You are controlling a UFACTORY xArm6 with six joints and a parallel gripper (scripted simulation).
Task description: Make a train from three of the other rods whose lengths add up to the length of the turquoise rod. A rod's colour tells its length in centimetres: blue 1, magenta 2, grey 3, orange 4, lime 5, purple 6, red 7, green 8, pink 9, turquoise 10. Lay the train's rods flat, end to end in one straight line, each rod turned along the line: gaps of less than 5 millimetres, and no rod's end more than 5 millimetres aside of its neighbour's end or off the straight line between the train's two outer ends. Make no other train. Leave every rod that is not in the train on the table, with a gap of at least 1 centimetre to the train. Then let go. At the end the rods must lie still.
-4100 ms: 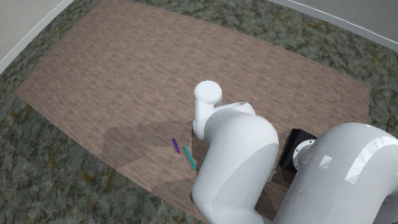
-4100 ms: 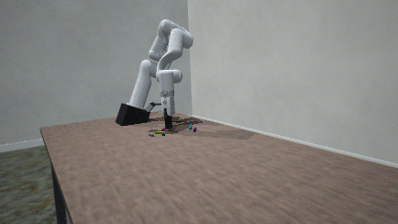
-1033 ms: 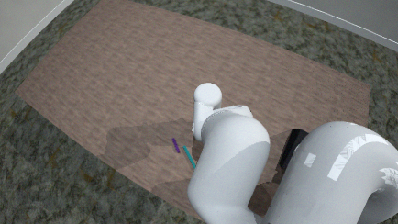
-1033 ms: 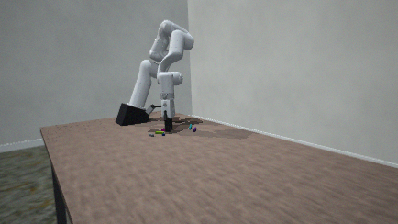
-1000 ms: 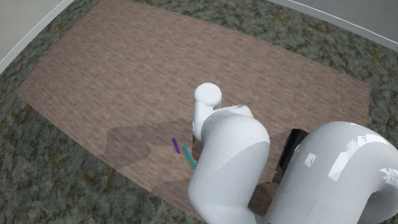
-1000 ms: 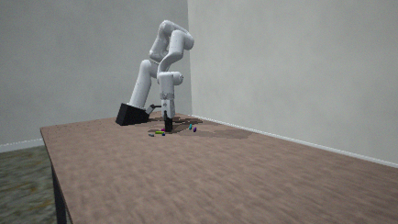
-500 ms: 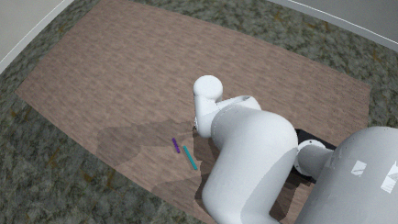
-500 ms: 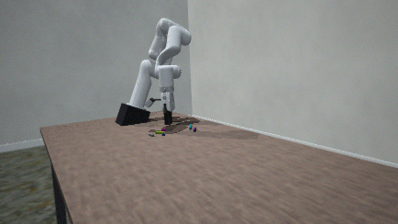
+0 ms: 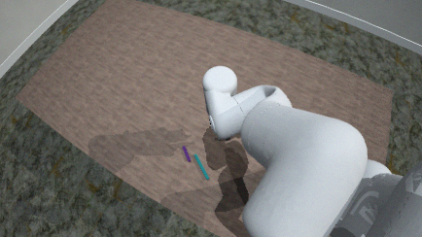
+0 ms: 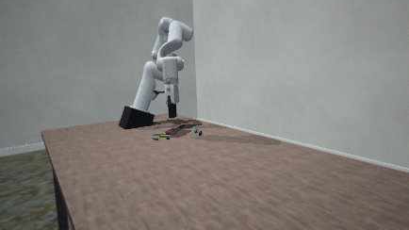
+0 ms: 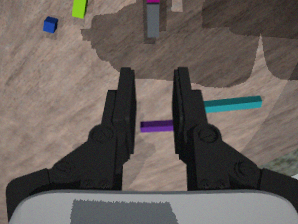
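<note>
My gripper is now 2 cm short of the lime rod, 6 cm to the left of it and 11 cm above it. From my hand the other things lie so: blue rod (7 cm ahead, 6 cm to the right, 11 cm below); then magenta rod (2 cm behind, 2 cm to the right, 11 cm below); then grey rod (11 cm below).
</note>
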